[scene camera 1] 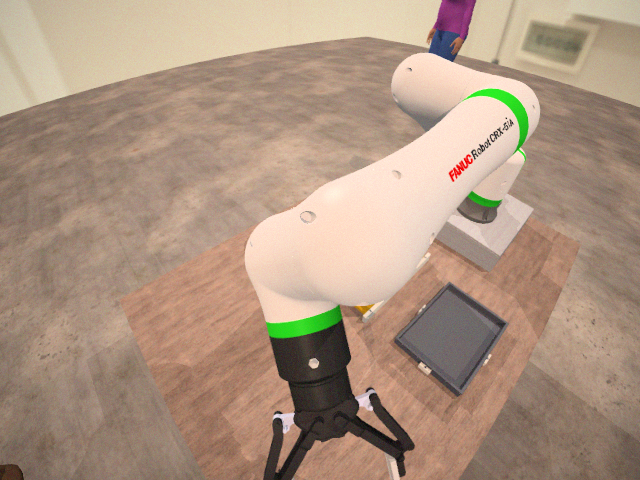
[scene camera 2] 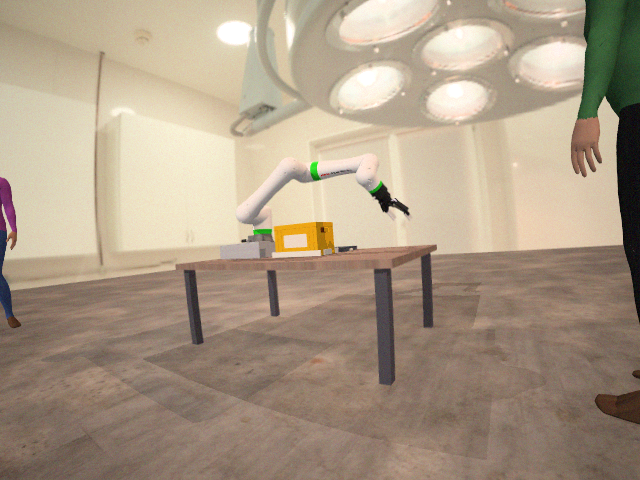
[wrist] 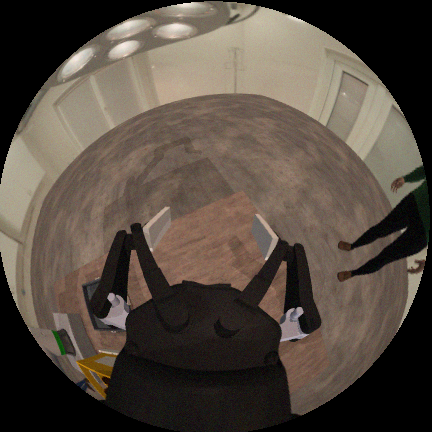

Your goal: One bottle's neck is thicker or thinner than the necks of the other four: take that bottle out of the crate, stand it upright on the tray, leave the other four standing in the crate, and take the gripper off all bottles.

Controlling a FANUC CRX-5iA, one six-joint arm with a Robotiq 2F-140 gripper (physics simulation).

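Pixels of known places: gripper, fingertip midpoint: (scene camera 2: pixel 402 218) (wrist: pixel 211 219); arm's base, link origin: (scene camera 1: pixel 474 208).
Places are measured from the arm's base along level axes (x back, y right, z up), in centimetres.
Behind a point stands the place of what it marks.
The yellow crate (scene camera 2: pixel 317 241) @[z -1.0, x -54.6, y 20.1 cm] (wrist: pixel 93 361) stands on the table with a white label on its side. In scene camera 1 the arm hides most of it. I cannot make out the bottles or their necks in any view. The dark grey tray (scene camera 1: pixel 454 330) @[z -7.9, x -41.1, y -17.4 cm] (scene camera 2: pixel 346 249) @[z -7.4, x -54.9, y -12.0 cm] (wrist: pixel 89 306) lies flat beside the crate, and its floor is bare in scene camera 1. My gripper (scene camera 1: pixel 333 471) (scene camera 2: pixel 400 214) @[z 8.3, x -88.1, y -23.0 cm] (wrist: pixel 211 219) @[z 8.3, x -88.1, y -23.0 cm] is open with nothing between its fingers. It hangs high above the table's end, well away from the crate and past the tray.
The arm (scene camera 1: pixel 361 232) @[z 45.2, x -78.6, y -10.1 cm] (scene camera 2: pixel 336 167) @[z 40.6, x -57.6, y -2.0 cm] reaches over the wooden table (scene camera 1: pixel 196 330) @[z -8.5, x -90.0, y 28.1 cm] (scene camera 2: pixel 413 252) @[z -8.8, x -103.9, y 20.4 cm] (wrist: pixel 220 225) @[z -8.5, x -92.1, y -27.5 cm] from its grey base block (scene camera 1: pixel 473 240) @[z -1.0, x -14.2, y -6.6 cm] (scene camera 2: pixel 240 251) @[z -3.9, x 1.9, y 19.9 cm]. White strips (scene camera 2: pixel 297 253) @[z -6.6, x -42.7, y 21.7 cm] lie along the crate's foot. A person in green (scene camera 2: pixel 610 67) and one in purple (scene camera 1: pixel 454 18) stand away from the table.
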